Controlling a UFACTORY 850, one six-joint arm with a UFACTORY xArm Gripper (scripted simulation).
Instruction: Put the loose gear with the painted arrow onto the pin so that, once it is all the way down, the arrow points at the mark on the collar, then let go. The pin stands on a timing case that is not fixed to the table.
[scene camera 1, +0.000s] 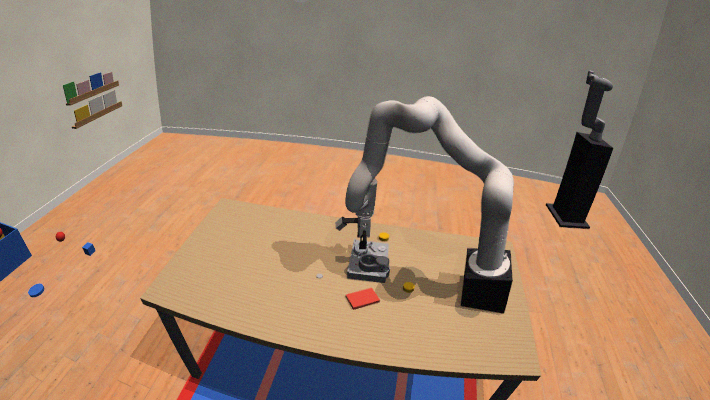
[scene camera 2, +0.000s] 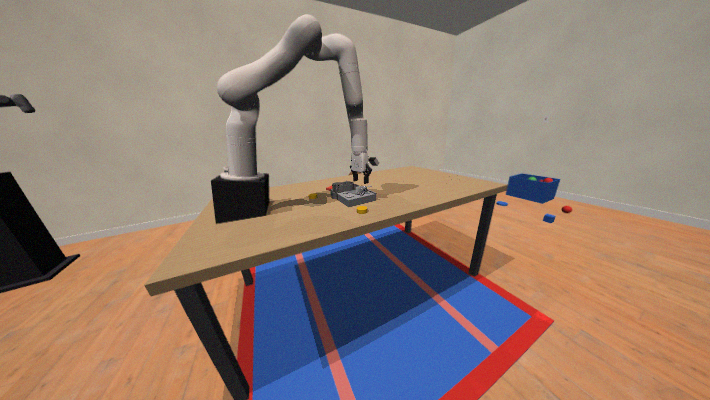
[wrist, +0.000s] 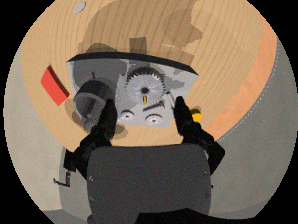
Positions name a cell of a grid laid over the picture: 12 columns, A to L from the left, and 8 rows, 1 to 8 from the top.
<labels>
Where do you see my gripper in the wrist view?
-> F4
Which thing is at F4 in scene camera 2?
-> A grey timing case.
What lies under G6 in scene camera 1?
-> A grey timing case.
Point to a grey timing case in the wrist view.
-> At E3
</labels>
